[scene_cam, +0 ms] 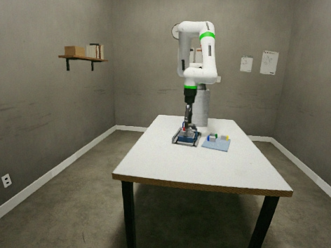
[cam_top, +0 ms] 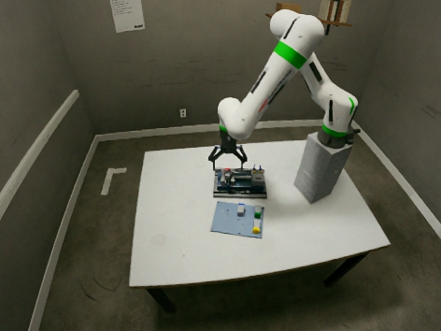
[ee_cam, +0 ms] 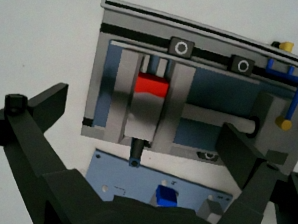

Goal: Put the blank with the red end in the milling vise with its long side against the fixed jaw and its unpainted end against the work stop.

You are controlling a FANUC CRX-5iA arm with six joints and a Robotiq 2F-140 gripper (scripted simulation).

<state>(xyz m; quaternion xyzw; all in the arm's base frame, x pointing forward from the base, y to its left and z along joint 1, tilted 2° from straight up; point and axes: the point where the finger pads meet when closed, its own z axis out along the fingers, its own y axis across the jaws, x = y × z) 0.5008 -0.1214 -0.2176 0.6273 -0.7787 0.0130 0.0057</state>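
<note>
Right now my hand is 50 mm above the red-ended blank. Also, from my hand: work stop (50 mm to the left, 50 mm below); plate (10 mm behind, 240 mm to the left, 140 mm below); blue-ended blank (30 mm behind, 200 mm to the left, 120 mm below).
</note>
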